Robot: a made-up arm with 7 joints. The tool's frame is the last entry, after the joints.
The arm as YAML. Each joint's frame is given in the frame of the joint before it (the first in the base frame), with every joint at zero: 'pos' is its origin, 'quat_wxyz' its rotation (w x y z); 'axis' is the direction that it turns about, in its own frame. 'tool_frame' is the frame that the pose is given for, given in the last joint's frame.
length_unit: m
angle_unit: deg
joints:
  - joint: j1
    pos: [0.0, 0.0, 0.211]
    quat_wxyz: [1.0, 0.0, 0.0, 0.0]
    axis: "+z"
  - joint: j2
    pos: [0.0, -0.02, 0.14]
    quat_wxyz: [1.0, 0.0, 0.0, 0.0]
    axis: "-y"
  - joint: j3
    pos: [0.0, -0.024, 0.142]
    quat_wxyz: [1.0, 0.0, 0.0, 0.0]
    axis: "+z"
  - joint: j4
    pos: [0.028, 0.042, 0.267]
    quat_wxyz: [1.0, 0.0, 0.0, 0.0]
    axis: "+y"
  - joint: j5
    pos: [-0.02, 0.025, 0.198]
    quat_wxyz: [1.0, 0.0, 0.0, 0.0]
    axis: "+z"
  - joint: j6
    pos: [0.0, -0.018, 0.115]
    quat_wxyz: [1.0, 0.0, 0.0, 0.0]
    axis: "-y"
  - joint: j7
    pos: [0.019, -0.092, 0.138]
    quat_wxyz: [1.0, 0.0, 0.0, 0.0]
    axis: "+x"
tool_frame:
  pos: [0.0, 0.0, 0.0]
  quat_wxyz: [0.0, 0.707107, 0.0, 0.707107]
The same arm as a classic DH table. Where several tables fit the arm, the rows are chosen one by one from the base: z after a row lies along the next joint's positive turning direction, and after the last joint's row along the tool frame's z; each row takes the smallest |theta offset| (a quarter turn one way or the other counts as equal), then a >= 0, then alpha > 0; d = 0 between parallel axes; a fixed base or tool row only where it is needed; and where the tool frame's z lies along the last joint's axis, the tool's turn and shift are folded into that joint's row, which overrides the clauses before.
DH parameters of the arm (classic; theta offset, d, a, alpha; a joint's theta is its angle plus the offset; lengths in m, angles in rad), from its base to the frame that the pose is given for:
j1: 0.0000 0.3510 0.0000 1.5708
j2: 0.0000 0.0440 0.0000 -1.5708
j3: 0.0000 0.4090 0.0280 -1.5708
j4: 0.0000 0.0670 -0.0200 1.5708
j5: 0.0000 0.3130 0.0000 1.5708
j6: 1.5708 0.1100 0.1380 1.5708
j7: 0.0000 0.0190 0.0000 0.0000

